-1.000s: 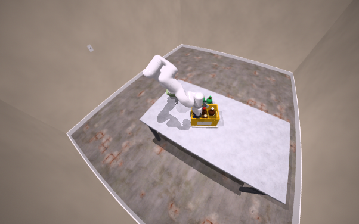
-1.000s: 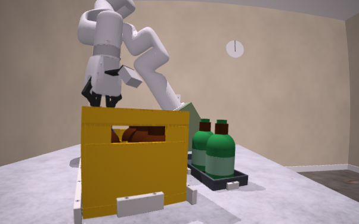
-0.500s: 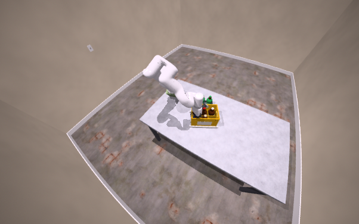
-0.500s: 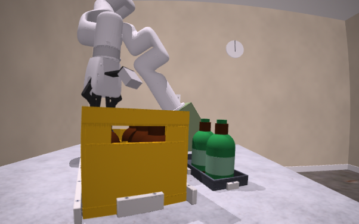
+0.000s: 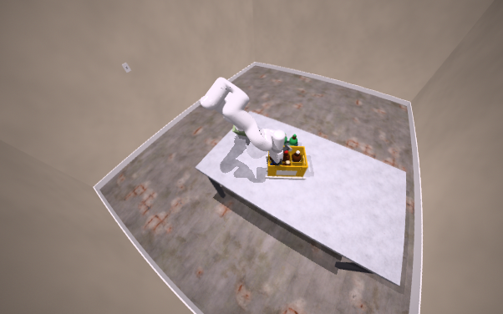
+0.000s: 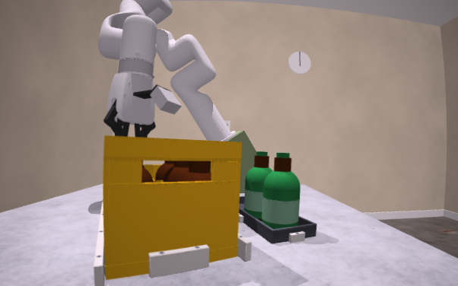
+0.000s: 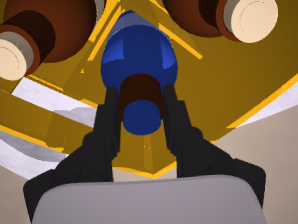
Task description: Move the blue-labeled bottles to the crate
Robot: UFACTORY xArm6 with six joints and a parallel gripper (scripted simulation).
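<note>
My hand is 70 mm above the blue-labeled bottle. Also, from my hand: dark tray 70 mm behind, 290 mm to the left, 150 mm below; then yellow crate 60 mm ahead, 80 mm to the left, 80 mm below.
</note>
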